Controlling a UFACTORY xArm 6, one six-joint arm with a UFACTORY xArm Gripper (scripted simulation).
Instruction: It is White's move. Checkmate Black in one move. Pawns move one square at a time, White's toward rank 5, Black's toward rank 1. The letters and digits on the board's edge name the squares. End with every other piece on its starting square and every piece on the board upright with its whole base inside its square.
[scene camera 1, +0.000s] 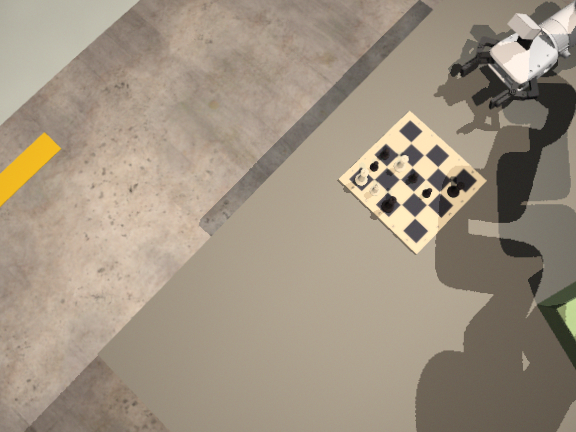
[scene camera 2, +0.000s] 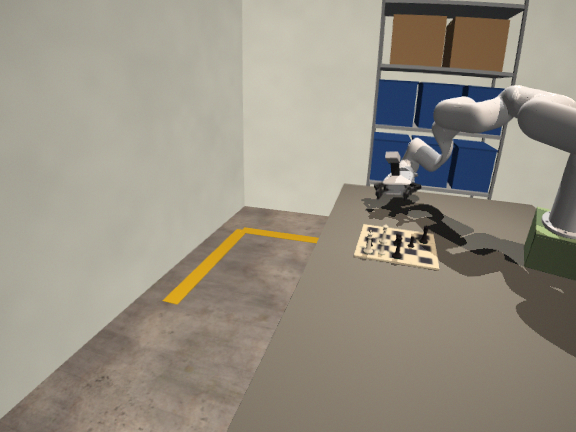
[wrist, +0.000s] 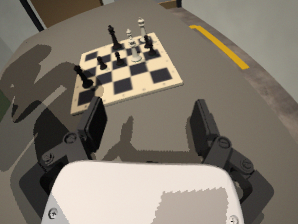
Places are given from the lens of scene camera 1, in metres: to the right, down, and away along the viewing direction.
gripper (scene camera 1: 475, 89): 0.38, -0.26, 0.95
chessboard (scene camera 1: 415, 220): 0.26, 0.01, 0.97
